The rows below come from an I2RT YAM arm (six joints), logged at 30 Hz.
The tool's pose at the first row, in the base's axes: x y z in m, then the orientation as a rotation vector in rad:
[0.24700, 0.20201, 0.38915, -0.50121, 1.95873, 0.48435]
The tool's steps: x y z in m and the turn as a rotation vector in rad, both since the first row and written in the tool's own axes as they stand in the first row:
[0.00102, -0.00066, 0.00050, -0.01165, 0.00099, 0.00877]
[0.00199, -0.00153, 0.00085, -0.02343, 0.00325, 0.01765]
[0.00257, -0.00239, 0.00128, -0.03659, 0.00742, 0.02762]
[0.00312, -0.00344, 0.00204, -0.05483, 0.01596, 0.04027]
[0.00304, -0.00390, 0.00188, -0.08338, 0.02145, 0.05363]
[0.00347, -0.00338, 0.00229, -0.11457, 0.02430, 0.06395]
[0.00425, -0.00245, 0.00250, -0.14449, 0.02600, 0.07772]
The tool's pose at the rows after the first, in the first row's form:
[0.24732, 0.20159, 0.38795, -0.50051, 1.96079, 0.50140]
[0.24766, 0.20093, 0.38682, -0.50018, 1.96401, 0.51847]
[0.24821, 0.20036, 0.38602, -0.50029, 1.96912, 0.53733]
[0.24912, 0.19982, 0.38510, -0.50244, 1.97832, 0.56238]
[0.24928, 0.19936, 0.38518, -0.50936, 1.98275, 0.59882]
[0.24913, 0.19996, 0.38468, -0.51996, 1.98279, 0.63647]
[0.24847, 0.20074, 0.38400, -0.52594, 1.98265, 0.67526]

